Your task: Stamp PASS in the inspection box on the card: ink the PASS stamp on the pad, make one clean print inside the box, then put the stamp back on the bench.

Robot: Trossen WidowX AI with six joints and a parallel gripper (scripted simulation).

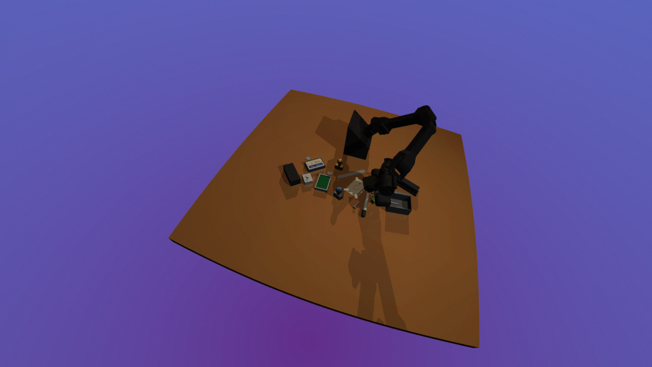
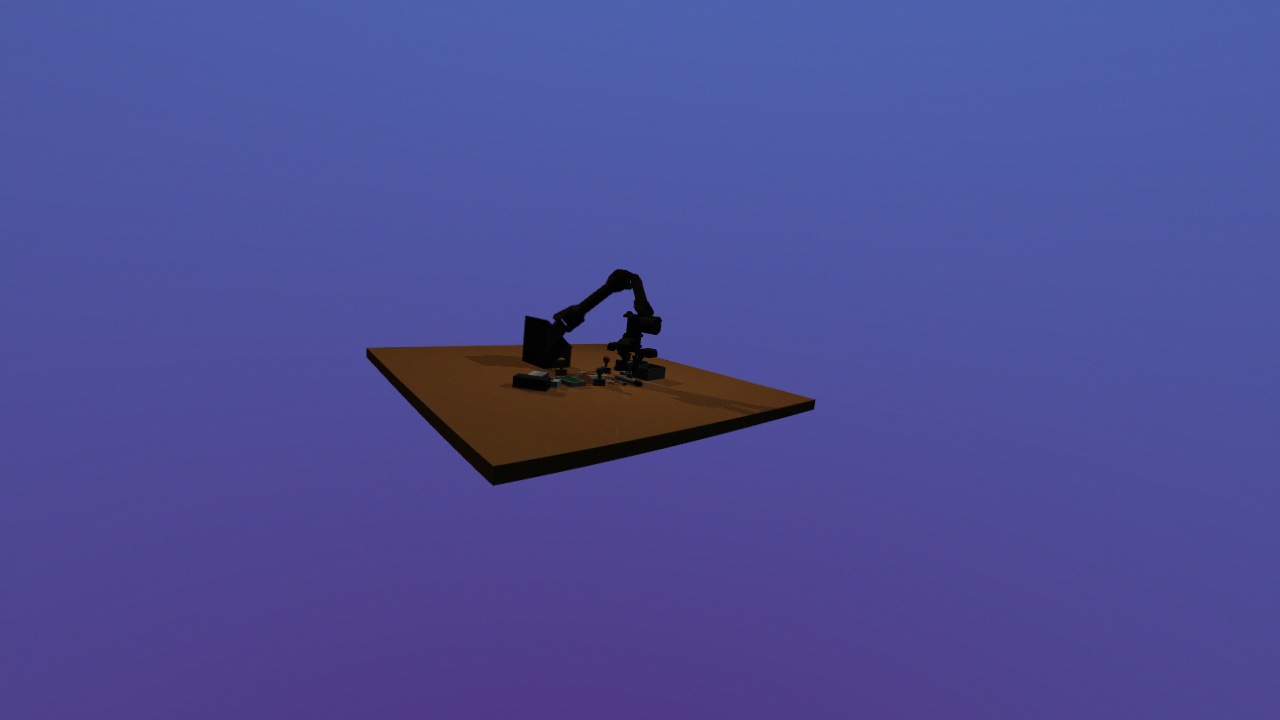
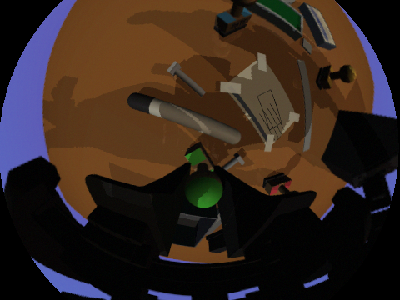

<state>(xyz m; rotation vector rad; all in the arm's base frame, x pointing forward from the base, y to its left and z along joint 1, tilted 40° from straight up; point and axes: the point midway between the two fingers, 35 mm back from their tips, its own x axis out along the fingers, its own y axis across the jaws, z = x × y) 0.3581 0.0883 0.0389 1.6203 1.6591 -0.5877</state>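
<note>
My gripper tip is now right at the green-knobbed PASS stamp. The rest, counted from my gripper tip: marker: 5 cm ahead, 4 cm to the right, 2 cm below; then dark tray: 11 cm to the left, 2 cm below; then cream card: 6 cm behind, 9 cm to the right, 3 cm below.
</note>
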